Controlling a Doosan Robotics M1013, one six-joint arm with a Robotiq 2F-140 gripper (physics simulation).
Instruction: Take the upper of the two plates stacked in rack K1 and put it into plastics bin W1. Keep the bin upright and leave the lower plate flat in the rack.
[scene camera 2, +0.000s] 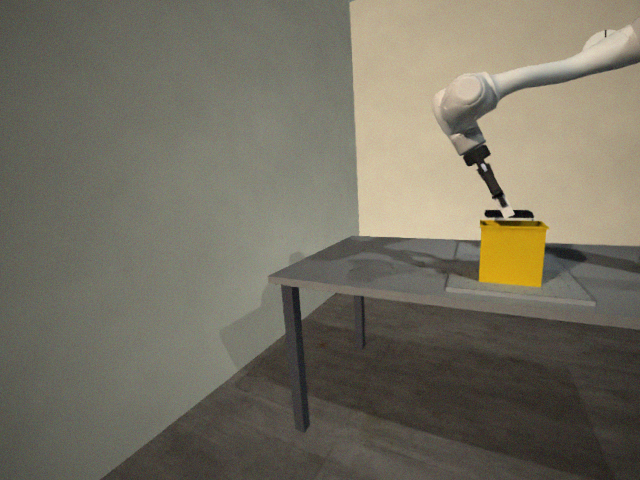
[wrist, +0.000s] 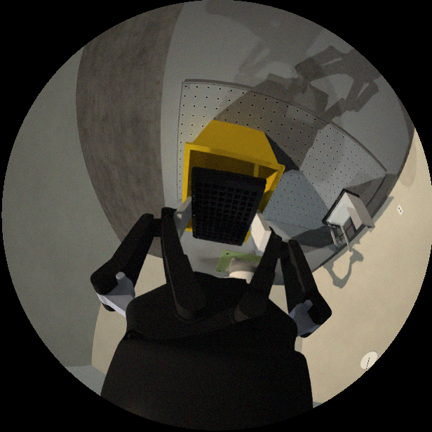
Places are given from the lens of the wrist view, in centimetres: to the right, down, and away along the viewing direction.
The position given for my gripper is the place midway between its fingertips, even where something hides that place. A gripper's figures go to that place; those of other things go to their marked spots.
my gripper (wrist: 222,212): 1, 0, 22
yellow plastics bin W1 (wrist: 225,146): 1, -9, 20
black gridded plate (wrist: 223,204): 1, -1, 19
